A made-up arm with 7 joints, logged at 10 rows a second.
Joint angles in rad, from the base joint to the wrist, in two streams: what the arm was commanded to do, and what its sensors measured. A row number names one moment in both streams.
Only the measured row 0 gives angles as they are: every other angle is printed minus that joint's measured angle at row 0.
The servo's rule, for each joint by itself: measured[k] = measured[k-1] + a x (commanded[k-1-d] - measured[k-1]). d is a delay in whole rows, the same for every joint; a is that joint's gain. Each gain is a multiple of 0.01, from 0.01 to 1. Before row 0 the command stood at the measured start. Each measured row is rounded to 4 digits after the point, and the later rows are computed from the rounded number. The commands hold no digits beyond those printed.
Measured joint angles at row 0: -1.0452 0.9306 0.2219 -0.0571 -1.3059 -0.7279 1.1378
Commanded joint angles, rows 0 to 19: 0.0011 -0.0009 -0.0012 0.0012 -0.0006 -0.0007 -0.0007; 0.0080 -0.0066 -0.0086 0.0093 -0.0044 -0.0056 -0.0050; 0.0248 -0.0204 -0.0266 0.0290 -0.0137 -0.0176 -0.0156; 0.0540 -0.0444 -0.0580 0.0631 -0.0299 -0.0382 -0.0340; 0.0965 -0.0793 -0.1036 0.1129 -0.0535 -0.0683 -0.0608; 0.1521 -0.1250 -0.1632 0.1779 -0.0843 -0.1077 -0.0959; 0.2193 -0.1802 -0.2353 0.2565 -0.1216 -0.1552 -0.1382; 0.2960 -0.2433 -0.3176 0.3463 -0.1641 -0.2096 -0.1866; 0.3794 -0.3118 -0.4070 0.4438 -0.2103 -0.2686 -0.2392; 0.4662 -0.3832 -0.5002 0.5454 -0.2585 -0.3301 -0.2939; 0.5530 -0.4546 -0.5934 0.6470 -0.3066 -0.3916 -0.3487; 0.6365 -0.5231 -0.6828 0.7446 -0.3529 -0.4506 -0.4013; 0.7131 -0.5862 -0.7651 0.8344 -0.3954 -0.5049 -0.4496; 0.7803 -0.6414 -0.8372 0.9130 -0.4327 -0.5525 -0.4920; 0.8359 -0.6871 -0.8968 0.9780 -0.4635 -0.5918 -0.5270; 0.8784 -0.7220 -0.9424 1.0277 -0.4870 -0.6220 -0.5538; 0.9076 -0.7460 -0.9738 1.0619 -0.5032 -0.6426 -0.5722; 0.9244 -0.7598 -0.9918 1.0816 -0.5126 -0.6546 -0.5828; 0.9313 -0.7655 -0.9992 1.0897 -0.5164 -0.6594 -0.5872; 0.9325 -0.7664 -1.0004 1.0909 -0.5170 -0.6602 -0.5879
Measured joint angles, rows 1 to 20: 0.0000 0.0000 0.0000 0.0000 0.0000 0.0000 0.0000; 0.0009 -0.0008 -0.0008 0.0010 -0.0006 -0.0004 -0.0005; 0.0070 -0.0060 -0.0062 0.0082 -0.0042 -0.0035 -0.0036; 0.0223 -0.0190 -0.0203 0.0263 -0.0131 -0.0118 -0.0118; 0.0496 -0.0419 -0.0463 0.0583 -0.0289 -0.0274 -0.0269; 0.0899 -0.0756 -0.0858 0.1058 -0.0520 -0.0515 -0.0500; 0.1434 -0.1201 -0.1392 0.1685 -0.0824 -0.0847 -0.0812; 0.2087 -0.1742 -0.2055 0.2451 -0.1192 -0.1263 -0.1200; 0.2838 -0.2364 -0.2828 0.3331 -0.1614 -0.1754 -0.1653; 0.3660 -0.3043 -0.3685 0.4294 -0.2074 -0.2304 -0.2156; 0.4522 -0.3753 -0.4594 0.5303 -0.2554 -0.2892 -0.2688; 0.5389 -0.4467 -0.5519 0.6318 -0.3035 -0.3496 -0.3231; 0.6228 -0.5155 -0.6422 0.7299 -0.3499 -0.4092 -0.3763; 0.7005 -0.5791 -0.7270 0.8208 -0.3927 -0.4657 -0.4261; 0.7691 -0.6352 -0.8030 0.9010 -0.4303 -0.5169 -0.4709; 0.8265 -0.6819 -0.8677 0.9680 -0.4615 -0.5611 -0.5090; 0.8711 -0.7180 -0.9192 1.0199 -0.4855 -0.5970 -0.5395; 0.9025 -0.7432 -0.9569 1.0564 -0.5021 -0.6239 -0.5617; 0.9213 -0.7581 -0.9810 1.0783 -0.5120 -0.6420 -0.5760; 0.9299 -0.7648 -0.9936 1.0882 -0.5161 -0.6523 -0.5836
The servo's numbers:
d 1
a 0.86 0.90 0.69 0.87 0.94 0.59 0.68

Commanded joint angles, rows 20 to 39: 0.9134 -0.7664 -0.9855 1.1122 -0.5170 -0.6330 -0.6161; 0.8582 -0.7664 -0.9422 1.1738 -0.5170 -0.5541 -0.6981; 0.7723 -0.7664 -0.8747 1.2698 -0.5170 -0.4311 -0.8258; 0.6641 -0.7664 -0.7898 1.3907 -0.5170 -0.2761 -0.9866; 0.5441 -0.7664 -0.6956 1.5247 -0.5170 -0.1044 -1.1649; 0.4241 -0.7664 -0.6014 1.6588 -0.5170 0.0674 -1.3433; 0.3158 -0.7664 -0.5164 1.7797 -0.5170 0.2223 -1.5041; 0.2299 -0.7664 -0.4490 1.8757 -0.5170 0.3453 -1.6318; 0.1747 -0.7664 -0.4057 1.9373 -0.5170 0.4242 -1.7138; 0.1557 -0.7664 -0.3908 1.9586 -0.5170 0.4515 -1.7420; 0.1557 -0.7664 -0.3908 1.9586 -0.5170 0.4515 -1.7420; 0.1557 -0.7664 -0.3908 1.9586 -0.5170 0.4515 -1.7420; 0.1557 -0.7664 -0.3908 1.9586 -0.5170 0.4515 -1.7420; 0.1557 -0.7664 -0.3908 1.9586 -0.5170 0.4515 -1.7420; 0.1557 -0.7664 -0.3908 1.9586 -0.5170 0.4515 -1.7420; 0.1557 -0.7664 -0.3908 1.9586 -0.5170 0.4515 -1.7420; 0.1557 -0.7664 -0.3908 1.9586 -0.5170 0.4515 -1.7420; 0.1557 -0.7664 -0.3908 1.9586 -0.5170 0.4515 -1.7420; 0.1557 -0.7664 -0.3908 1.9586 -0.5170 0.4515 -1.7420; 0.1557 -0.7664 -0.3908 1.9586 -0.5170 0.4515 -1.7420
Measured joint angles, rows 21 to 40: 0.9321 -0.7662 -0.9983 1.0905 -0.5169 -0.6570 -0.5865; 0.9160 -0.7664 -0.9895 1.1094 -0.5170 -0.6428 -0.6066; 0.8663 -0.7664 -0.9569 1.1654 -0.5170 -0.5905 -0.6688; 0.7855 -0.7664 -0.9002 1.2562 -0.5170 -0.4965 -0.7756; 0.6811 -0.7664 -0.8240 1.3732 -0.5170 -0.3665 -0.9191; 0.5633 -0.7664 -0.7354 1.5050 -0.5170 -0.2119 -1.0862; 0.4436 -0.7664 -0.6429 1.6388 -0.5170 -0.0471 -1.2610; 0.3337 -0.7664 -0.5556 1.7614 -0.5170 0.1118 -1.4263; 0.2444 -0.7664 -0.4820 1.8608 -0.5170 0.2496 -1.5660; 0.1845 -0.7664 -0.4294 1.9274 -0.5170 0.3526 -1.6665; 0.1597 -0.7664 -0.4028 1.9545 -0.5170 0.4110 -1.7178; 0.1563 -0.7664 -0.3945 1.9581 -0.5170 0.4349 -1.7343; 0.1558 -0.7664 -0.3919 1.9585 -0.5170 0.4447 -1.7395; 0.1557 -0.7664 -0.3911 1.9586 -0.5170 0.4487 -1.7412; 0.1557 -0.7664 -0.3909 1.9586 -0.5170 0.4504 -1.7417; 0.1557 -0.7664 -0.3908 1.9586 -0.5170 0.4510 -1.7419; 0.1557 -0.7664 -0.3908 1.9586 -0.5170 0.4513 -1.7420; 0.1557 -0.7664 -0.3908 1.9586 -0.5170 0.4514 -1.7420; 0.1557 -0.7664 -0.3908 1.9586 -0.5170 0.4515 -1.7420; 0.1557 -0.7664 -0.3908 1.9586 -0.5170 0.4515 -1.7420
